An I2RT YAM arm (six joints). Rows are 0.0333 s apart.
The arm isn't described. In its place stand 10 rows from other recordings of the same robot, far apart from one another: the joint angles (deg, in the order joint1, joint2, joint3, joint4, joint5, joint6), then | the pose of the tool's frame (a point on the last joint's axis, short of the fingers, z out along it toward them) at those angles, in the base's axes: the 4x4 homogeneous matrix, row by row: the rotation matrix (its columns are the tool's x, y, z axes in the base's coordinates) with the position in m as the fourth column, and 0 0 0 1 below.
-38.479, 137.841, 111.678, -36.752, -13.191, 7.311 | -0.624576, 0.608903, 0.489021, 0.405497; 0.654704, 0.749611, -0.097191, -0.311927; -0.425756, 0.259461, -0.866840, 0.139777; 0, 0, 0, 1
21.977, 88.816, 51.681, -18.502, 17.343, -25.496 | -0.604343, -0.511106, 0.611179, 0.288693; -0.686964, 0.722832, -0.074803, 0.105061; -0.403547, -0.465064, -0.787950, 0.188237; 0, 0, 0, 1
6.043, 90.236, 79.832, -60.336, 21.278, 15.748 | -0.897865, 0.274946, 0.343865, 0.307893; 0.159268, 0.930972, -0.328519, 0.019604; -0.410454, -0.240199, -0.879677, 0.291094; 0, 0, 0, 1
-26.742, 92.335, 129.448, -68.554, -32.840, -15.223 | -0.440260, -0.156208, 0.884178, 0.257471; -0.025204, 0.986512, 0.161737, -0.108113; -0.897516, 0.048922, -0.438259, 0.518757; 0, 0, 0, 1
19.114, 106.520, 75.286, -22.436, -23.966, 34.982 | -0.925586, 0.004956, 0.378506, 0.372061; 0.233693, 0.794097, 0.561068, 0.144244; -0.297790, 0.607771, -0.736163, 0.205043; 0, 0, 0, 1
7.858, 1.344, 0.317, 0.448, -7.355, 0.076 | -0.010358, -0.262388, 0.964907, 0.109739; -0.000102, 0.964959, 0.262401, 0.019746; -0.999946, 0.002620, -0.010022, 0.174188; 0, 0, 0, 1
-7.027, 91.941, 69.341, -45.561, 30.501, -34.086 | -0.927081, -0.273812, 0.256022, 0.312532; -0.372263, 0.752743, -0.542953, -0.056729; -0.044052, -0.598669, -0.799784, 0.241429; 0, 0, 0, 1
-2.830, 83.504, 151.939, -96.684, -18.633, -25.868 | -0.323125, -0.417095, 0.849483, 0.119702; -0.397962, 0.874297, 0.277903, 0.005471; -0.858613, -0.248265, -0.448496, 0.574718; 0, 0, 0, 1
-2.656, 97.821, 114.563, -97.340, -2.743, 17.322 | -0.929354, 0.330158, 0.165216, 0.290919; 0.340832, 0.939262, 0.040243, -0.011790; -0.141894, 0.093711, -0.985436, 0.394990; 0, 0, 0, 1
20.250, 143.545, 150.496, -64.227, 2.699, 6.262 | -0.819682, -0.233839, 0.522915, 0.495482; -0.186265, 0.972078, 0.142722, 0.181006; -0.541688, 0.019586, -0.840351, 0.267405; 0, 0, 0, 1
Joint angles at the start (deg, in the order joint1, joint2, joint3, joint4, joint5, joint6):
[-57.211, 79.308, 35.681, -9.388, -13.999, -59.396]
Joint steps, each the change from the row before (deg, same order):
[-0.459, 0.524, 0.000, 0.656, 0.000, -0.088]
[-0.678, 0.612, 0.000, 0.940, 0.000, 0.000]
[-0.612, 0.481, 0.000, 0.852, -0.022, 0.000]
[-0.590, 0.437, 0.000, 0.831, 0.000, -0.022]
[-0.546, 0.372, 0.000, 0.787, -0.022, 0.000]
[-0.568, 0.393, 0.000, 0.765, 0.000, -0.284]
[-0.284, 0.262, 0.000, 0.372, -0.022, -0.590]
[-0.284, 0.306, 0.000, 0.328, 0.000, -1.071]
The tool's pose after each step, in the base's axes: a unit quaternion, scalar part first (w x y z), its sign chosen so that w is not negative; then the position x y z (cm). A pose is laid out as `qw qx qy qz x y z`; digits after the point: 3 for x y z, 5 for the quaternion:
0.26328 -0.05367 0.94020 -0.20934 14.444 -21.211 15.920
0.26333 -0.04843 0.93959 -0.21326 14.291 -21.542 15.774
0.26378 -0.04384 0.93878 -0.21724 14.146 -21.834 15.672
0.26414 -0.03959 0.93787 -0.22150 14.000 -22.113 15.585
0.26481 -0.03560 0.93685 -0.22566 13.862 -22.370 15.521
0.26452 -0.03367 0.93586 -0.23033 13.709 -22.629 15.445
0.26332 -0.03634 0.93543 -0.23305 13.633 -22.760 15.377
0.26062 -0.04279 0.93510 -0.23631 13.553 -22.888 15.285

